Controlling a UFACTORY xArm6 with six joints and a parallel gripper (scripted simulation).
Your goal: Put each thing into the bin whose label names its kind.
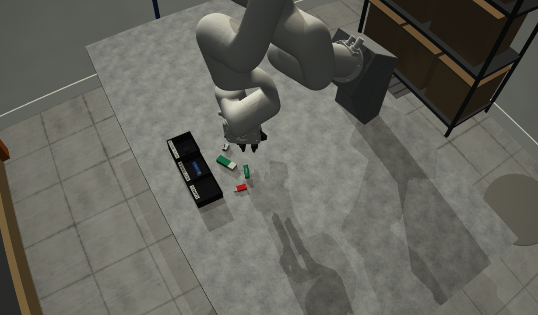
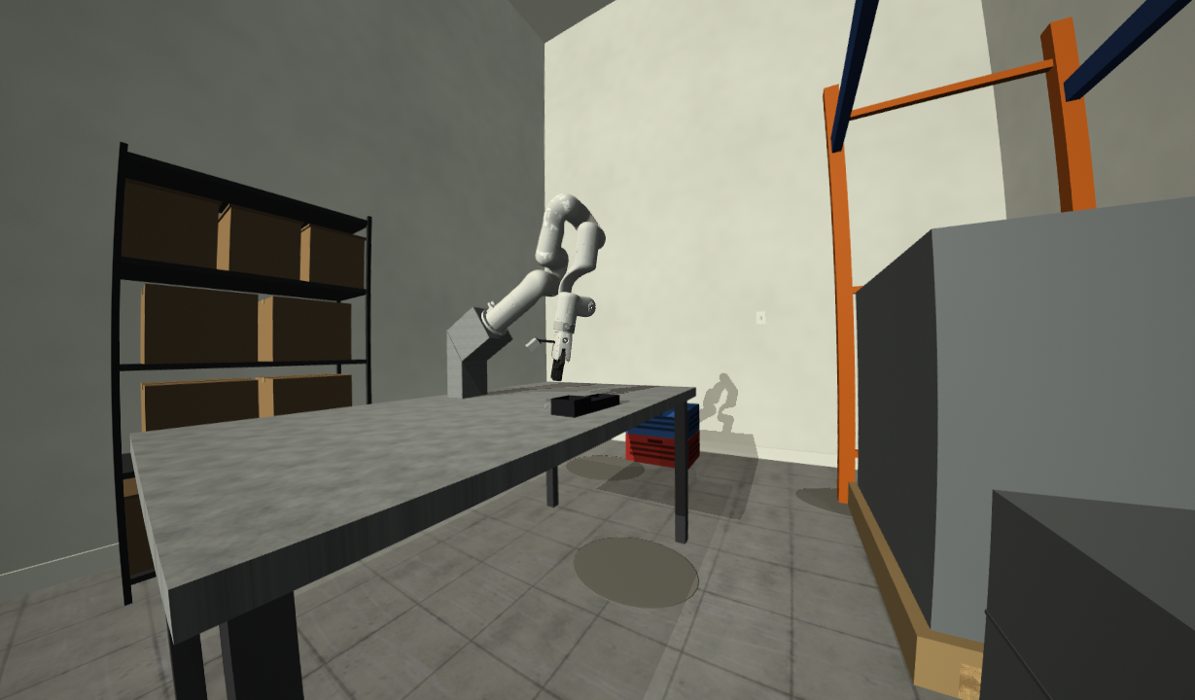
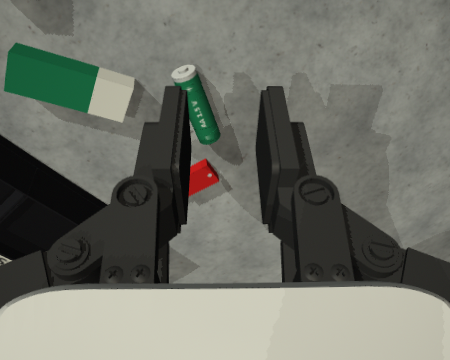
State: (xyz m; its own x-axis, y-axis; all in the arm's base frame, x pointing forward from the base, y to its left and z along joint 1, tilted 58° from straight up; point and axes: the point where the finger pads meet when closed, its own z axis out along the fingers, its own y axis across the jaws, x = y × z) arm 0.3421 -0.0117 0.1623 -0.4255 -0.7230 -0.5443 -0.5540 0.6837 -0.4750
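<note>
The green battery lies 9 cm below my hand, 3 cm to the left of it and 2 cm ahead of it. The rest, counted from my hand: grey metal piece 9 cm to the right, 9 cm below, 4 cm ahead; then white cartridge 10 cm below, 6 cm ahead, 2 cm to the right; then red USB stick 10 cm below, 7 cm to the left, 7 cm ahead.
</note>
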